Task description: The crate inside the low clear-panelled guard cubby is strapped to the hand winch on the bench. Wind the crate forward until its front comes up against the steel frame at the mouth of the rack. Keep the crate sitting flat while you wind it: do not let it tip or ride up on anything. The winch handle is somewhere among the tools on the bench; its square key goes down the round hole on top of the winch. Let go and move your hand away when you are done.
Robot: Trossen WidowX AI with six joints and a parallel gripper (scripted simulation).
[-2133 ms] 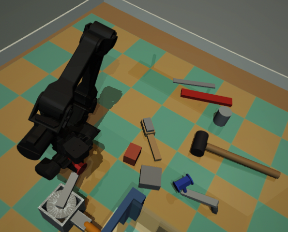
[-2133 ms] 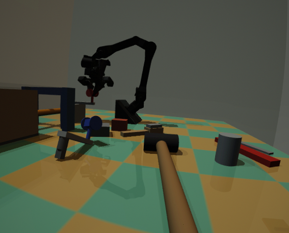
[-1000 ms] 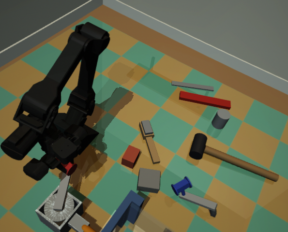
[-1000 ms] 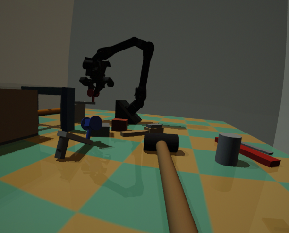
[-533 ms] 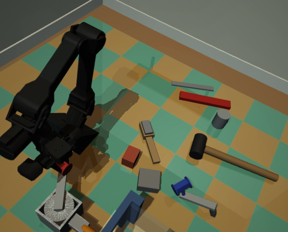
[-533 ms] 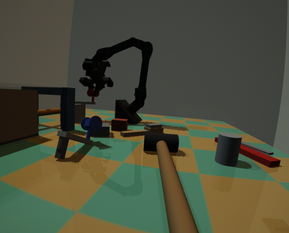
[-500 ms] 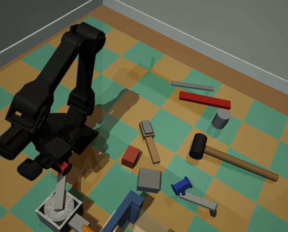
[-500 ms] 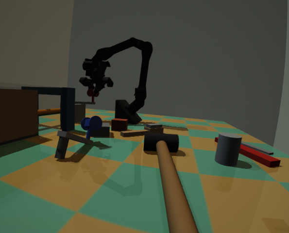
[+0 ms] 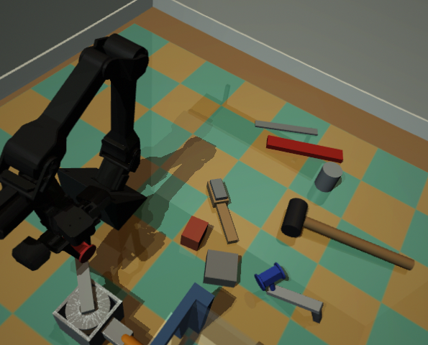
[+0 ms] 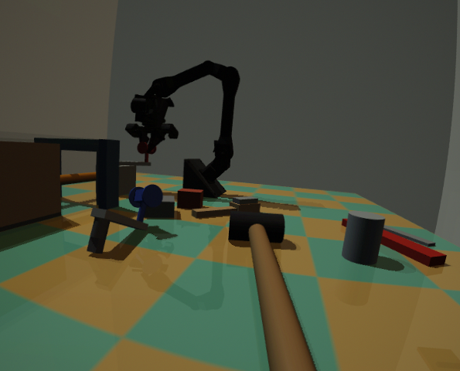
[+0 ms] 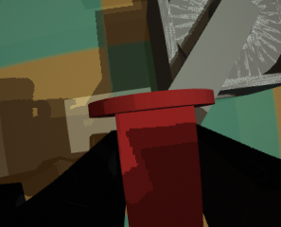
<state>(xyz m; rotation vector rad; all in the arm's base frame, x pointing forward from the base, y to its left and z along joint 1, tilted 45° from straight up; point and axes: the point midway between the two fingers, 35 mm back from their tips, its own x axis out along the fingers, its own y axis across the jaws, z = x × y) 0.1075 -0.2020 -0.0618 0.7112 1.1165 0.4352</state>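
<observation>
Right now my gripper tip is 30 mm above the red-knobbed winch handle, 20 mm to the left of it and 10 mm short of it. Also, from my gripper tip: red cylindrical grip 10 mm behind; grey block 220 mm ahead, 190 mm to the left, 120 mm below; boxy winch 100 mm below, 70 mm to the right, 50 mm ahead.
</observation>
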